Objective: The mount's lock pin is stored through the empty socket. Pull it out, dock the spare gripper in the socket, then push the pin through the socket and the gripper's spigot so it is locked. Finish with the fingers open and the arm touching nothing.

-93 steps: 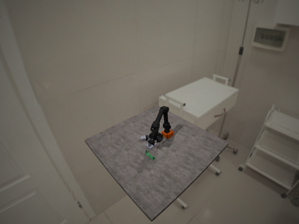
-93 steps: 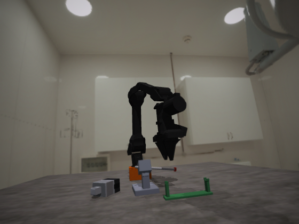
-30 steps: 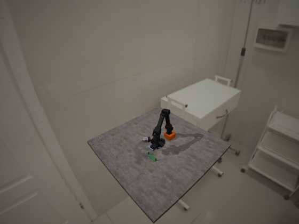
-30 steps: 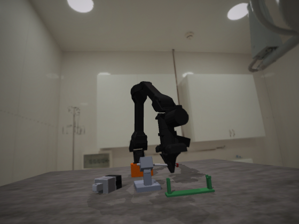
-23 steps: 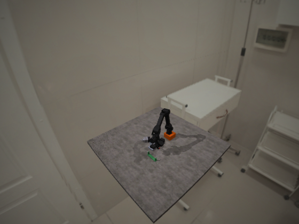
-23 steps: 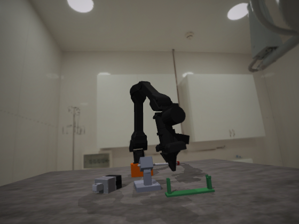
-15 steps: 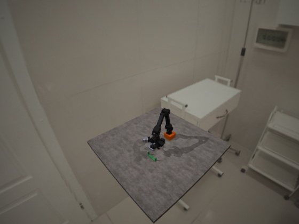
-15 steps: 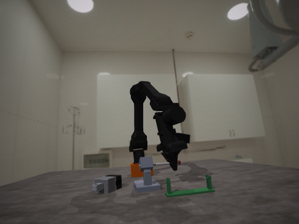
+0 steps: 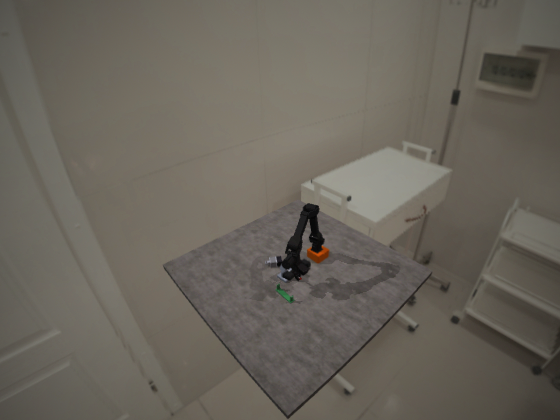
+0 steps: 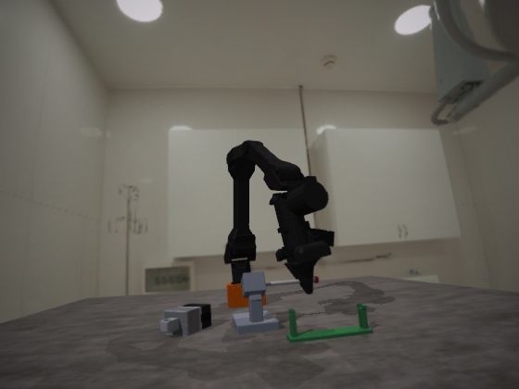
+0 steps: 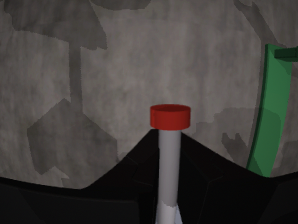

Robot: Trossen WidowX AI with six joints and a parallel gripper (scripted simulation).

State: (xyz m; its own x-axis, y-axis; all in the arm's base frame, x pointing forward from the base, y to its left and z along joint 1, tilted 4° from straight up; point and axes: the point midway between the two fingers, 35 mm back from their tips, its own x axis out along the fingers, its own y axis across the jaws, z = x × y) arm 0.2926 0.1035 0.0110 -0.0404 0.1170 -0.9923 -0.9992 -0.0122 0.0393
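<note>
Right now the green rack is 110 mm ahead of my gripper tip, 10 mm to the right of it and 30 mm below it. Also, from my gripper tip: spare gripper 30 mm behind, 260 mm to the right, 30 mm below; then grey mount 10 mm behind, 110 mm to the right.
</note>
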